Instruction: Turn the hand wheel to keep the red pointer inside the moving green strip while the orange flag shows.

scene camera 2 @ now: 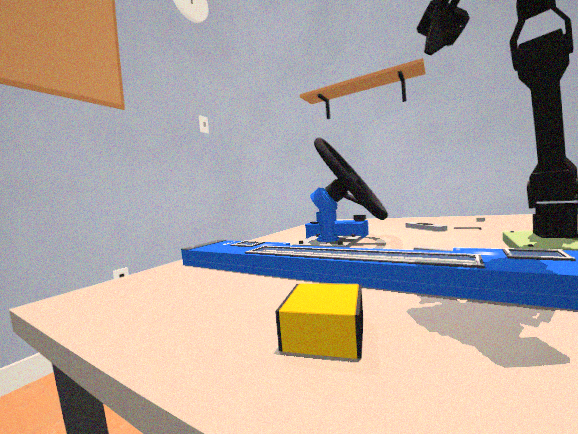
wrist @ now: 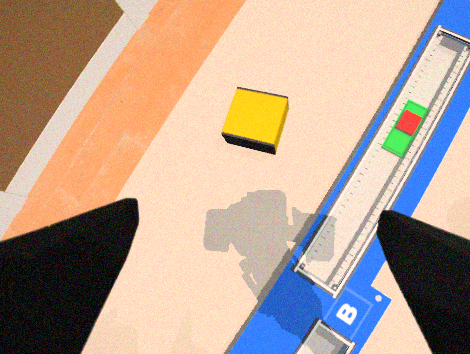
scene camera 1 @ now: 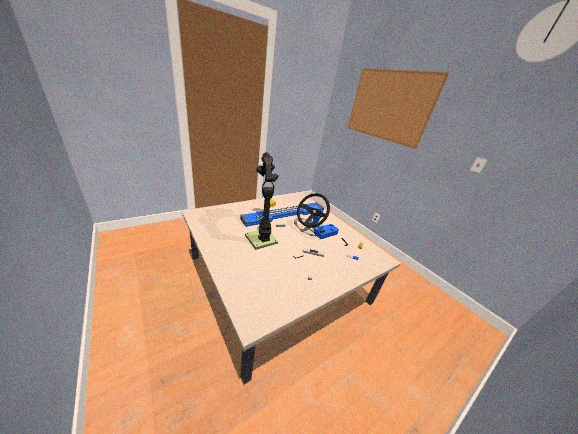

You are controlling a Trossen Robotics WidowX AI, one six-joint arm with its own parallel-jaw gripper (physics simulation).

Labels:
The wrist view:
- my gripper: 259,216
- yellow block: 256,119, on the table

